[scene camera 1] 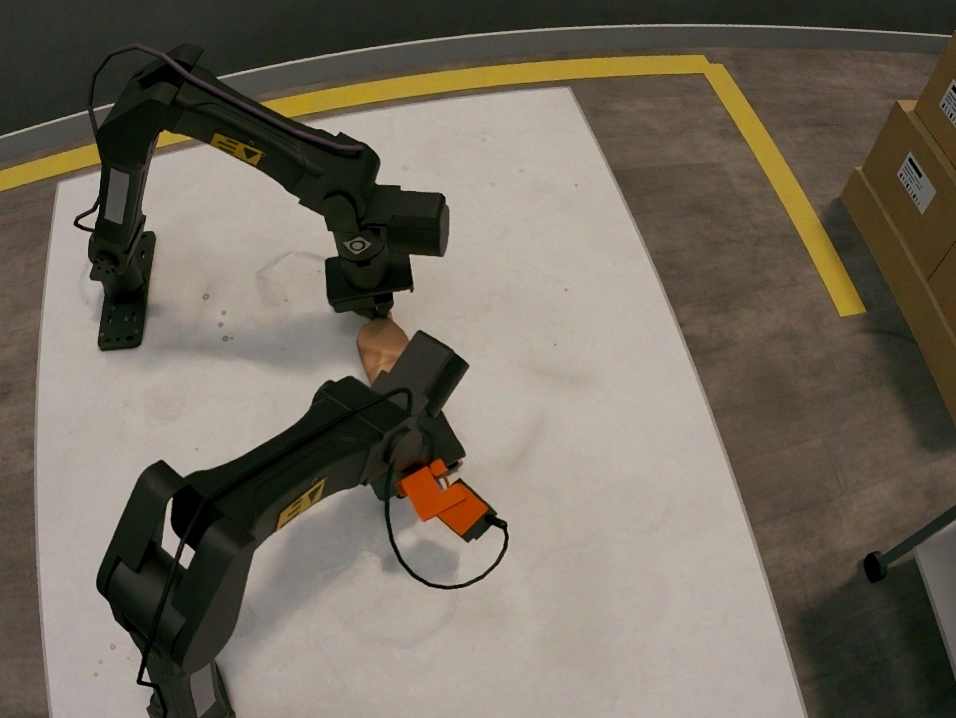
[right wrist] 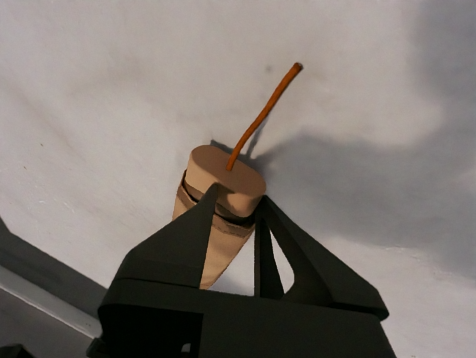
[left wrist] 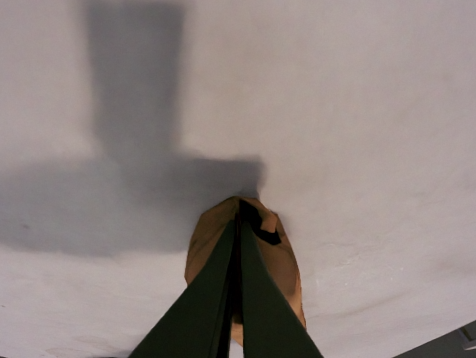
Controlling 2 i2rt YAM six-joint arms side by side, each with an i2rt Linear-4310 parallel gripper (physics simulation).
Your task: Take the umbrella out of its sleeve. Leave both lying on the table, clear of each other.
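Observation:
The tan sleeve (scene camera 1: 380, 345) (left wrist: 201, 247) (right wrist: 226, 250) lies on the table. The umbrella's tan handle (right wrist: 212, 162) sticks a little out of the sleeve's mouth in the right wrist view, with an orange cord (right wrist: 265, 111) on its end. My left gripper (scene camera 1: 378, 315) (left wrist: 239, 228) is shut on the folded closed end of the sleeve. My right gripper (right wrist: 237, 197) is shut on the umbrella's handle, one finger over it and the other at its side. In scene camera 1 the right arm hides the handle and the right fingertips. The umbrella's body is hidden inside the sleeve.
The white table (scene camera 1: 602, 463) reaches under both arms. A cable loop (scene camera 1: 448, 587) hangs from the orange camera mount (scene camera 1: 432, 490) on the right wrist. Brown cardboard boxes (scene camera 1: 888, 185) stand off the table at the right of the picture.

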